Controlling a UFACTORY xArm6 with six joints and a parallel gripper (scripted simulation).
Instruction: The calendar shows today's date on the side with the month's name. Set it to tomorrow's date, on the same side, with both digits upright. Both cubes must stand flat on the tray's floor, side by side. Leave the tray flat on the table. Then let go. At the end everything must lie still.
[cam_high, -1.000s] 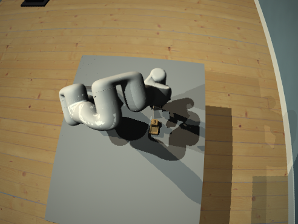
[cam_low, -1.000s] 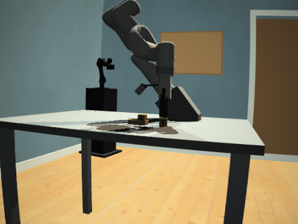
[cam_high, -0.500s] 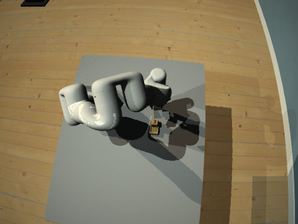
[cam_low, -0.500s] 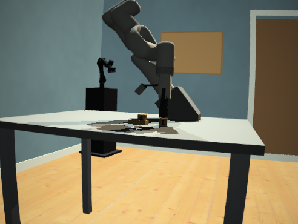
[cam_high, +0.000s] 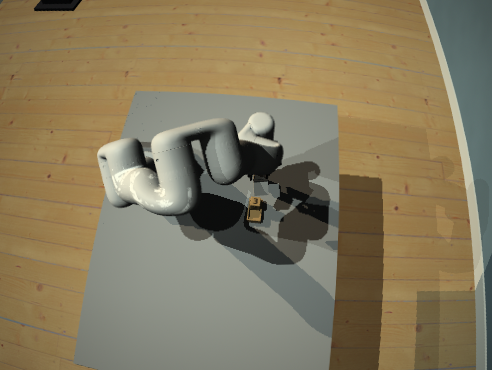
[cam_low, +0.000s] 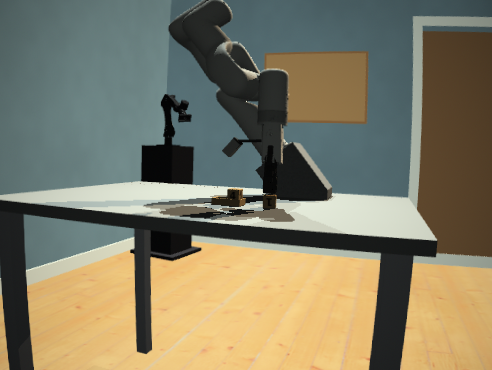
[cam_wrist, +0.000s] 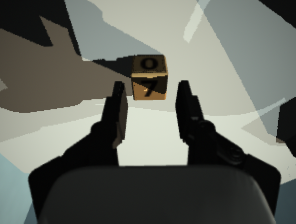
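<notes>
Now: hand 4 cm above the wooden number cube. Round my hand: wooden calendar tray (1 cm ahead, 11 cm to the right, 5 cm below).
</notes>
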